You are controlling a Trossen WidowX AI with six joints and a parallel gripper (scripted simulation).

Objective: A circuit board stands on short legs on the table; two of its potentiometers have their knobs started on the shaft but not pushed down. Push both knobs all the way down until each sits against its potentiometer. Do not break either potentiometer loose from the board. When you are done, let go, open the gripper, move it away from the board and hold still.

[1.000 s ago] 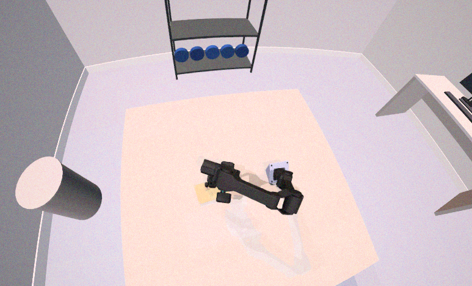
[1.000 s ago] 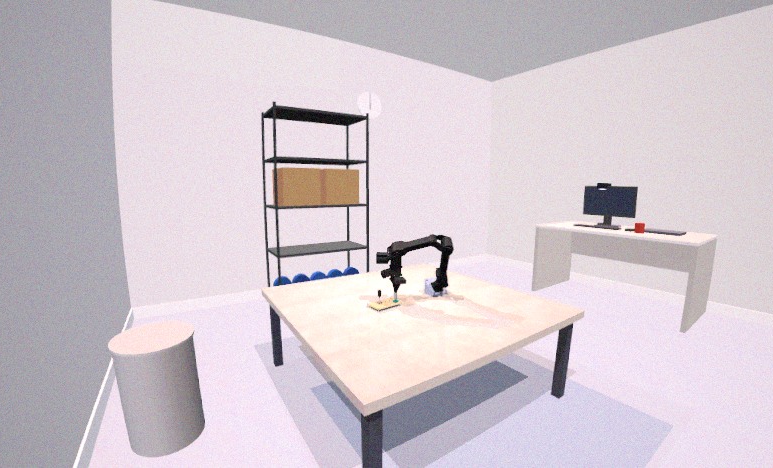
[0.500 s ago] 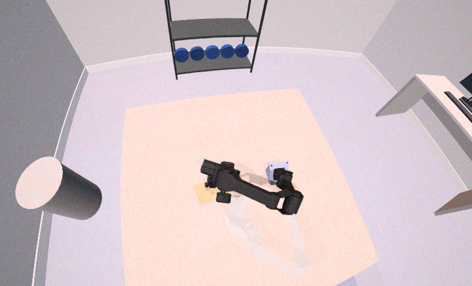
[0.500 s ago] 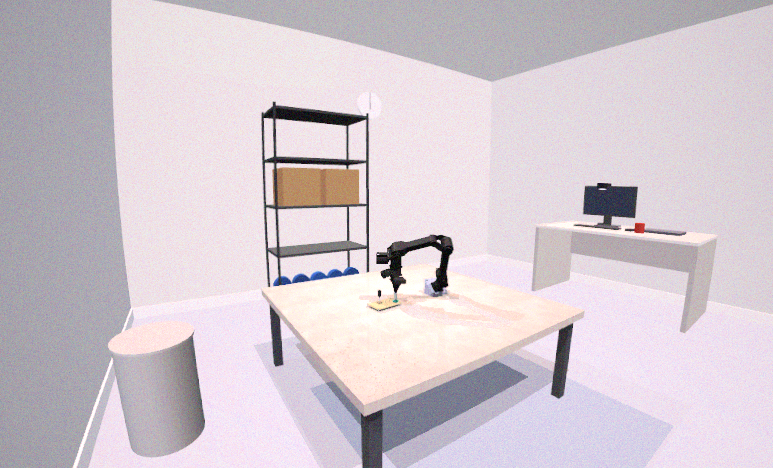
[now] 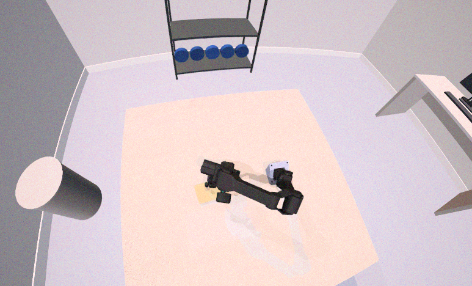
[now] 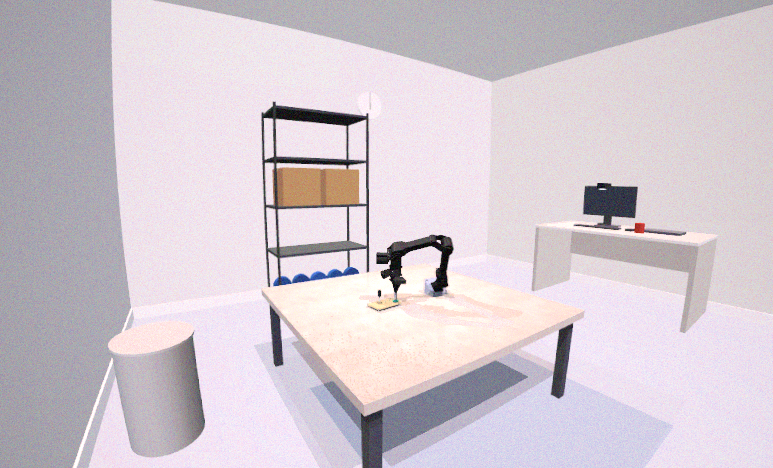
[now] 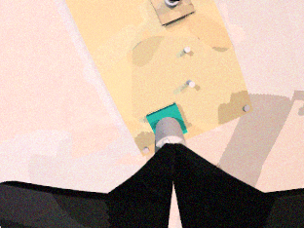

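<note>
Now: gripper tip 80 mm short of the dark knob and 20 mm to the left of it.
</note>
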